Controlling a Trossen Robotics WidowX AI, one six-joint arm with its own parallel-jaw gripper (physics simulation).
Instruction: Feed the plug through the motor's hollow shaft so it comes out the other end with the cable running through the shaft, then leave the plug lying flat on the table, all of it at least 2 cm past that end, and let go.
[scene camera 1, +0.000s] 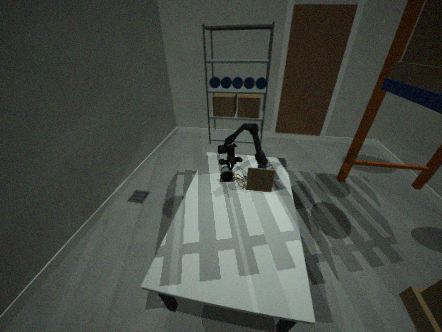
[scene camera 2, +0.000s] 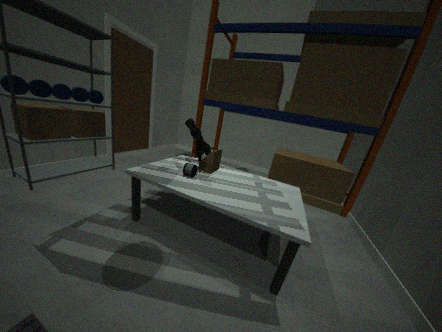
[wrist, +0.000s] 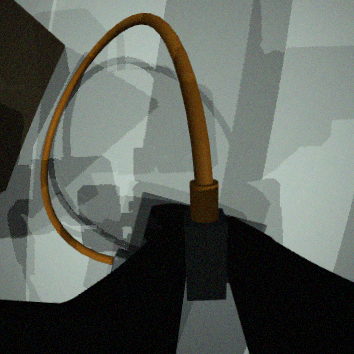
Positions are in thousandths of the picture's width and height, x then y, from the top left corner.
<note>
In view: the gripper (wrist: 575, 645) and a dark plug (wrist: 581, 688).
</note>
